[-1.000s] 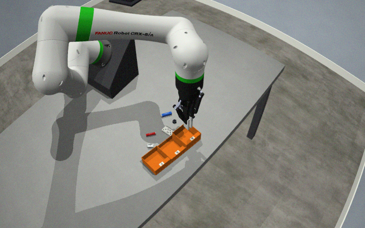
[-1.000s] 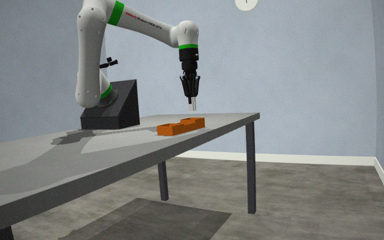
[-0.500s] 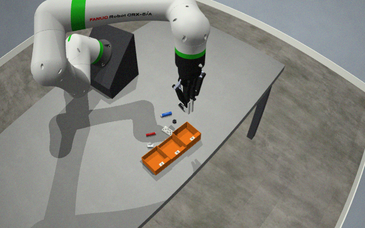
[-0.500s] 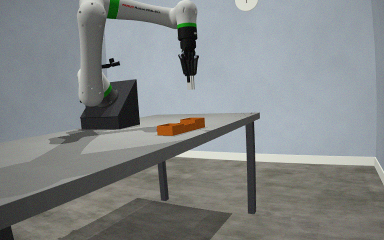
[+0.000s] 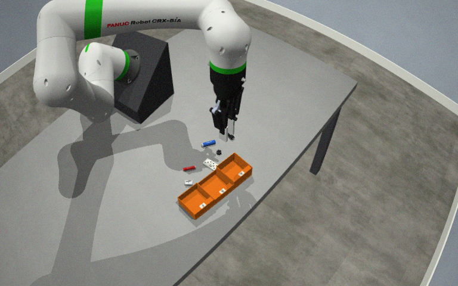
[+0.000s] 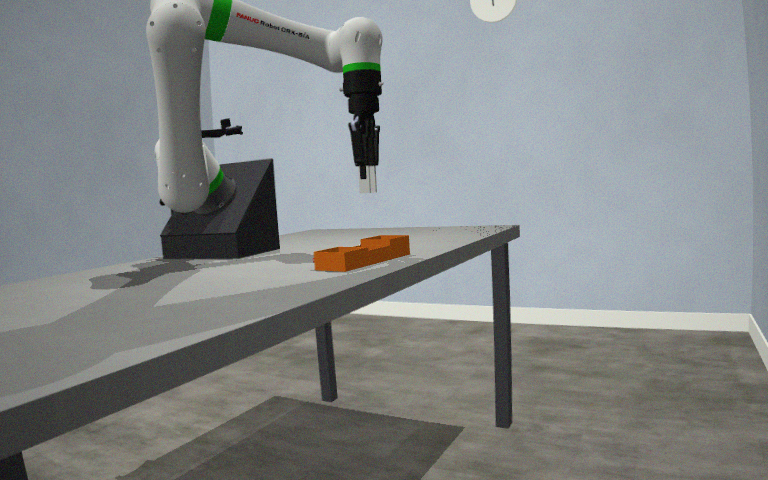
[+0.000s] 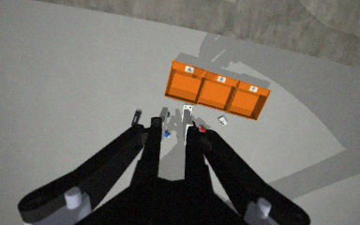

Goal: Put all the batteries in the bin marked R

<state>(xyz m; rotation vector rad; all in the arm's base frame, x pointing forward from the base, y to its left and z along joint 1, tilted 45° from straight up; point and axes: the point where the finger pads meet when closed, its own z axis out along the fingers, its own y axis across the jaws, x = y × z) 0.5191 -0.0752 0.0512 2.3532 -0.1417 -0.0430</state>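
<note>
My gripper is now 180 mm above the blue battery, 100 mm past it and 40 mm to the right of it. The rest, counted from my hand: black nut: 180 mm below, 50 mm behind, 30 mm to the left; orange bin: 160 mm below, 100 mm to the right, 20 mm ahead; white domino: 180 mm below, 40 mm behind, 30 mm to the right.
</note>
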